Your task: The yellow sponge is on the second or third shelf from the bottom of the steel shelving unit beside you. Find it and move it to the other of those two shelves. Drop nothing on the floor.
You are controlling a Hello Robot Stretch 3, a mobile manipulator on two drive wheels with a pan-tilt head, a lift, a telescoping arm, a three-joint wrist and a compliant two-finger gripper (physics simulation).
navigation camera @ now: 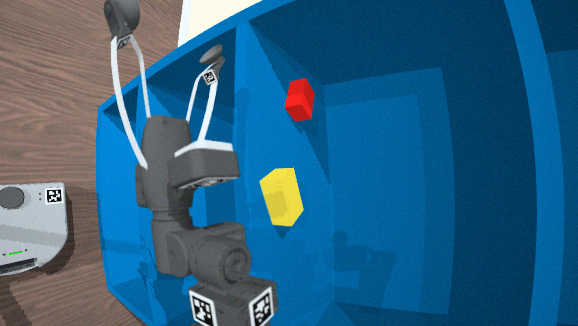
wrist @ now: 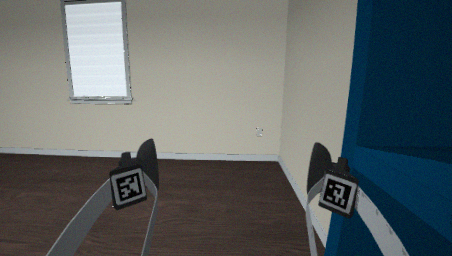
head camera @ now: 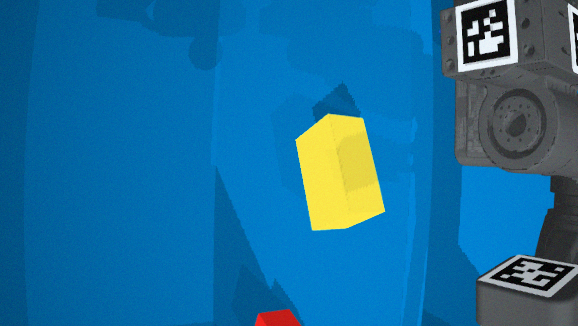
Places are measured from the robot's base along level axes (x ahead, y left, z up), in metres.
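Where they show: gripper, between the fingertips: (navigation camera: 176, 23) (wrist: 232, 159); robot's base, origin of its link: (navigation camera: 11, 196).
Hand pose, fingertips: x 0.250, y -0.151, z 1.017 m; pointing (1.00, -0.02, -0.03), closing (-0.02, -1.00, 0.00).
Things, the pixels of their top centre, and the offset from my fingertips. Level surfaces: height alone.
- yellow sponge, centre of its top: (head camera: 320, 173) (navigation camera: 292, 196) 0.256 m right, 0.244 m back, 0.019 m up
- red block, centre of its top: (navigation camera: 308, 98) 0.368 m right, 0.012 m back, 0.019 m up
- wooden floor, height of its surface: 1.017 m down
The yellow sponge (head camera: 322, 175) (navigation camera: 281, 197) rests on a shelf of the blue shelving unit (head camera: 115, 150) (navigation camera: 242, 150) (wrist: 352, 100), set back from that shelf's front edge. Which level from the bottom this is, I cannot tell for sure. My gripper (navigation camera: 167, 35) (wrist: 232, 159) is open, with empty space between its fingertips. It points along the unit's front, away from the sponge, and is apart from it. Its fingertips do not show in the head view, where wrist parts stand at the right. The sponge does not show in the wrist view.
A red block (head camera: 278, 318) (navigation camera: 300, 100) lies on the same shelf as the sponge. The unit's front edge runs close by the right finger in the wrist view. My base (navigation camera: 30, 225) stands on the wooden floor (navigation camera: 60, 100) (wrist: 230, 210). A window (wrist: 96, 50) is in the far wall.
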